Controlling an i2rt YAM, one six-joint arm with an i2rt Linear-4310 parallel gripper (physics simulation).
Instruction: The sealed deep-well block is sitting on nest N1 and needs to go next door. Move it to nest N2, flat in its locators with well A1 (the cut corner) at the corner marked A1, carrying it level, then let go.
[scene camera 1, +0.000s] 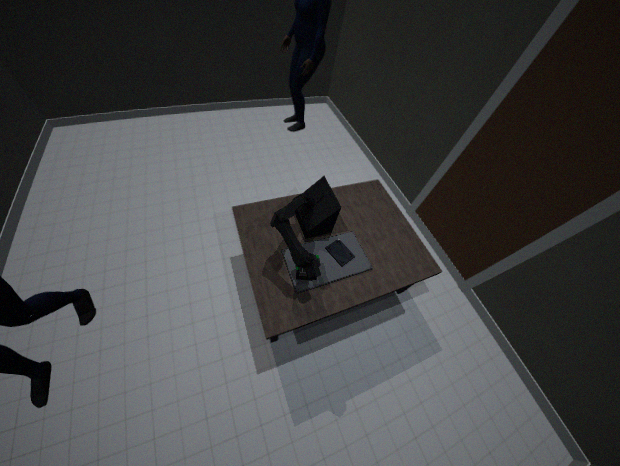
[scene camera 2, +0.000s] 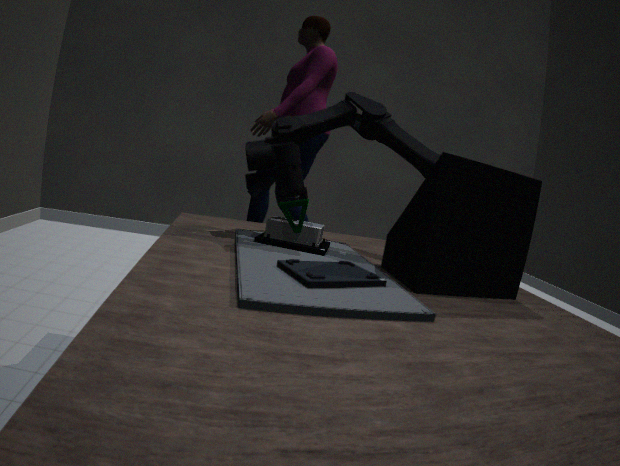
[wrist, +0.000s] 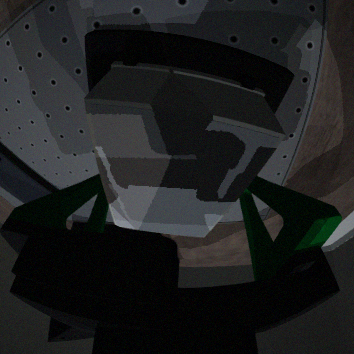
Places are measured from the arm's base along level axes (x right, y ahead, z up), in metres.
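Where they show: gripper, fingertip midpoint: (scene camera 2: 297, 231) (wrist: 174, 177); arm's base, link origin: (scene camera 1: 311, 203) (scene camera 2: 467, 216).
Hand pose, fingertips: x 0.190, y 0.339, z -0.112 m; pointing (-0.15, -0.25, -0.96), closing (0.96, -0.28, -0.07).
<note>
Each offset is from my fingertips to the centre of the thing. Level surfaces: height alone.
The sealed deep-well block {dx +0.000, dy +0.006, dz +0.000 m} (scene camera 2: 292, 231) (wrist: 147, 140) is a pale grey box. It sits on the dark nest N1 {dx -0.001, dy +0.006, dz -0.022 m} (scene camera 2: 300, 246) (wrist: 189, 49) at the far end of the grey perforated plate (scene camera 2: 260, 286) (scene camera 1: 356, 266) (wrist: 42, 105). My gripper (scene camera 2: 294, 214) (scene camera 1: 306, 271) (wrist: 174, 177) has green fingers and is open. It is lowered over the block with one finger on each side of it. In scene camera 1 the gripper hides the block. Nest N2 {dx -0.252, dy +0.002, dz -0.024 m} (scene camera 2: 330, 273) (scene camera 1: 340, 251) is an empty dark pad on the same plate, beside N1.
The arm rises from a black slanted pedestal (scene camera 2: 461, 226) (scene camera 1: 320, 205) on the wooden table {dz -0.046 m} (scene camera 2: 200, 375) (scene camera 1: 385, 220). A person in a pink top (scene camera 2: 307, 85) (scene camera 1: 305, 60) stands behind the table. Another person's legs (scene camera 1: 39, 311) show at the left edge.
</note>
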